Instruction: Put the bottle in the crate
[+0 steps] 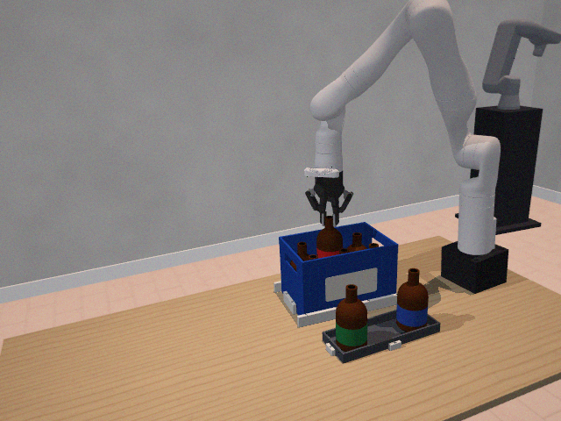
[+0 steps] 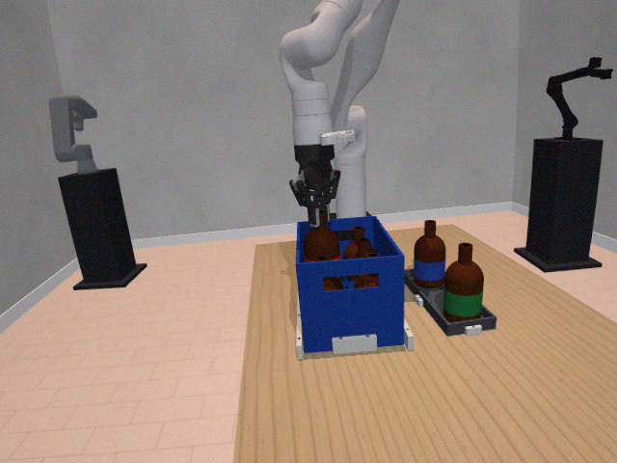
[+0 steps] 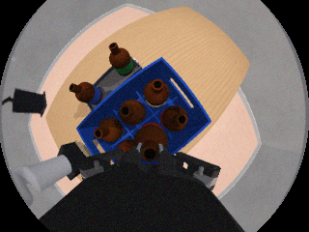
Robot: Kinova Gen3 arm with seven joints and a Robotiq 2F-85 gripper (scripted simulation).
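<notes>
My gripper is now 70 mm above the red-banded bottle. The rest, counted from my hand: dark tray 20 mm behind, 260 mm to the left, 210 mm below; then blue crate 40 mm to the left, 140 mm below.
</notes>
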